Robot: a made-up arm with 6 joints.
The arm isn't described. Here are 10 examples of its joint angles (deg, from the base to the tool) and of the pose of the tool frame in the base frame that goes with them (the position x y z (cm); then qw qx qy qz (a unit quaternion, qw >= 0)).
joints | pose
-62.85 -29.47 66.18 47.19 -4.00 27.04 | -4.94 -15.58 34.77 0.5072 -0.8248 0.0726 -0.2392
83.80 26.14 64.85 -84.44 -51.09 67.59 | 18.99 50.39 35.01 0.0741 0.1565 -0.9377 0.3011
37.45 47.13 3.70 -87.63 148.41 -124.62 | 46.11 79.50 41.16 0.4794 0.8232 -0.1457 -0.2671
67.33 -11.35 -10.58 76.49 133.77 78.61 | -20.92 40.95 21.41 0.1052 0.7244 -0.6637 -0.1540
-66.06 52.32 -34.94 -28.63 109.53 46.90 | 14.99 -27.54 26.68 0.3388 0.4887 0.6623 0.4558
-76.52 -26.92 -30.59 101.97 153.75 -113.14 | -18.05 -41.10 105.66 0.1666 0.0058 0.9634 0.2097
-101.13 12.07 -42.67 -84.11 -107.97 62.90 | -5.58 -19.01 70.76 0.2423 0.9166 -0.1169 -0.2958
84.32 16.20 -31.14 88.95 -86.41 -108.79 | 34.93 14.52 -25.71 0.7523 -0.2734 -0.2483 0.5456
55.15 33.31 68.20 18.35 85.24 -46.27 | -26.76 24.20 -12.50 0.7245 0.0199 0.0927 -0.6827
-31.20 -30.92 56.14 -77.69 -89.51 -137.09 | -14.20 -29.04 63.85 0.3193 -0.5684 0.7423 0.1551
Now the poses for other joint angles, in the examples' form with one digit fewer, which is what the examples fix.
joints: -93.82 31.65 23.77 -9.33 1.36 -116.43
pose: -10.6 38.7 57.9 0.316 0.783 -0.457 0.281
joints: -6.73 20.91 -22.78 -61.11 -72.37 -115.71
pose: -44.6 11.2 26.7 0.635 -0.025 0.755 -0.162
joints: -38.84 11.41 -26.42 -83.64 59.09 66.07
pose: 15.9 -33.3 41.9 0.521 0.201 0.566 0.607
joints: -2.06 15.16 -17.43 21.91 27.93 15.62
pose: -4.0 8.5 1.9 0.345 -0.213 -0.074 -0.911
